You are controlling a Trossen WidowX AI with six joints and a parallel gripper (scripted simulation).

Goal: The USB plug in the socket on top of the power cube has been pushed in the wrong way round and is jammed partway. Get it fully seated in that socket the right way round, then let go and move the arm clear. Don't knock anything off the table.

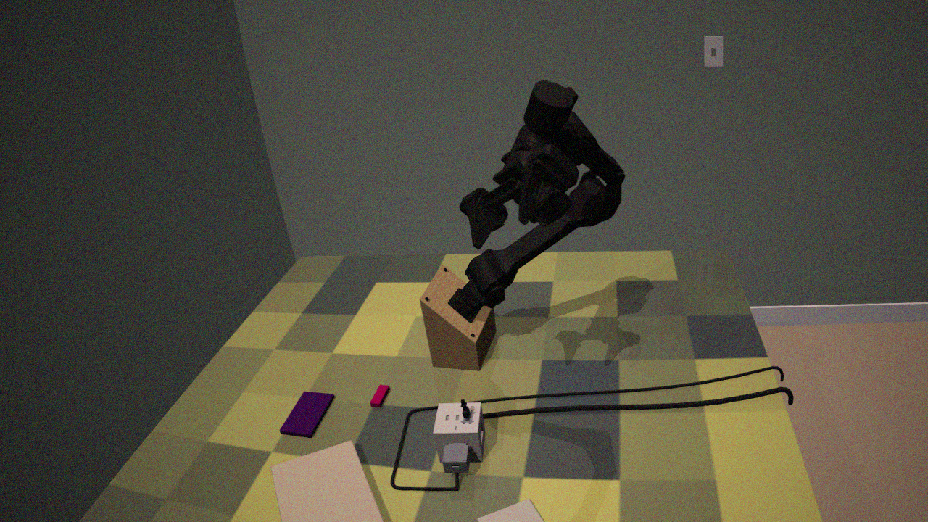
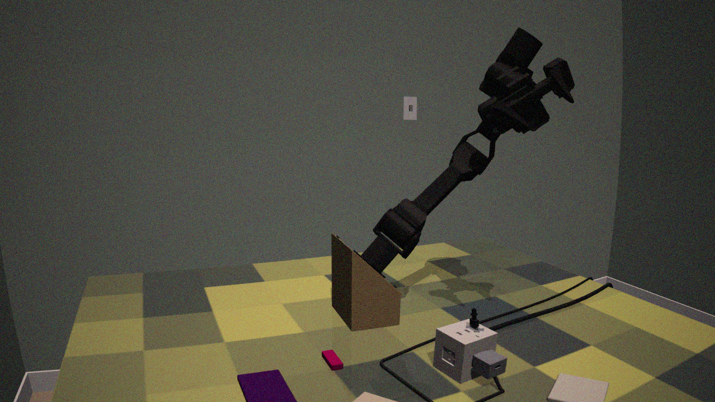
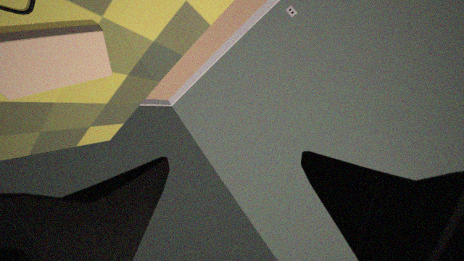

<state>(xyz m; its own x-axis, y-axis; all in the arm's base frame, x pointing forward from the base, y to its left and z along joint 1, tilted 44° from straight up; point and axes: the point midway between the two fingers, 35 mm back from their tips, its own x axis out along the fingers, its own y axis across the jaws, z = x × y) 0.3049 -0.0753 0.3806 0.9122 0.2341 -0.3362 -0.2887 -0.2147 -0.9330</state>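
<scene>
The black USB plug lies 30 mm behind my gripper tip, 100 mm to the right of it and 350 mm below it. From my gripper tip the other things lie so: small pink block (120 mm behind, 330 mm to the right, 440 mm below); then purple flat card (30 mm behind, 460 mm to the right, 440 mm below).
</scene>
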